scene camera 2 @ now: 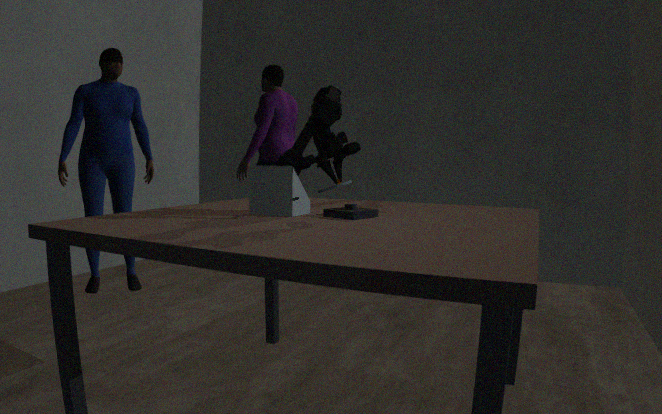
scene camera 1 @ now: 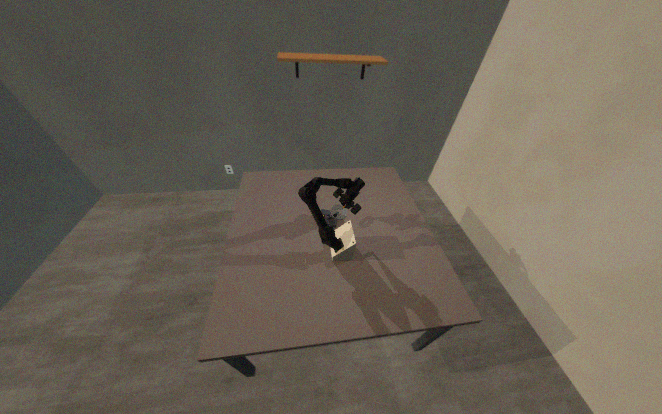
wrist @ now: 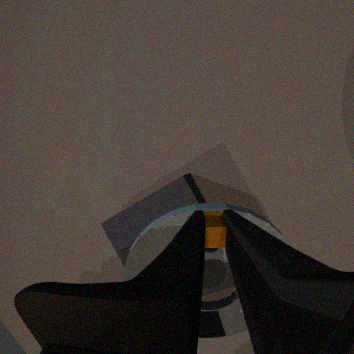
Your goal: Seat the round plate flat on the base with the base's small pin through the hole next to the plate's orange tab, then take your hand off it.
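Places are measured from the arm's base along level axes (x ahead, y left, z up), in metres.
Where they show: gripper, fingertip midpoint: [scene camera 2: 338,182] [scene camera 1: 344,206] [wrist: 211,217]; arm's base at its link origin: [scene camera 2: 275,189] [scene camera 1: 338,245].
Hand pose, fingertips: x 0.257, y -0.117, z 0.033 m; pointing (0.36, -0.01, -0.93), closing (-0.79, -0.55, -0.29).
Things, the pixels of their top centre, and the offset from my fingertips. "pt": a spot on its surface instead. Level surfaces: height alone.
- orange tab at its top centre: [wrist: 209,236] 0.003 m back, 0.003 m left, 0.013 m up
- light grey plate at a spot on its surface: [wrist: 157,232] pt 0.018 m ahead, 0.025 m left, 0.003 m up
- base at its top centre: [wrist: 157,258] [scene camera 2: 351,204] [scene camera 1: 328,215] 0.013 m ahead, 0.100 m left, 0.072 m down
- table at its surface level: 0.112 m down
My gripper [scene camera 2: 338,181] [wrist: 211,217] is shut on the orange tab [wrist: 215,236] of the round plate. The light grey plate [scene camera 2: 327,188] [wrist: 157,232] hangs above the dark square base, apart from it and tilted, its left side lower in scene camera 2. The base [scene camera 2: 345,215] [wrist: 150,204] lies on the table with a short round boss [scene camera 2: 351,206] on top. In the wrist view the plate and my fingers hide much of the base. A dark round shape shows through the plate's large hole. I cannot make out the small pin. In scene camera 1 plate and base are small and partly hidden by the arm.
A pale block with a sloping face [scene camera 1: 346,234] [scene camera 2: 272,192] stands on the table [scene camera 1: 280,310] [scene camera 2: 425,240] beside the base. A person in blue [scene camera 2: 107,125] and a person in purple [scene camera 2: 281,117] stand beyond the table. A wall shelf [scene camera 1: 332,58] is at the back.
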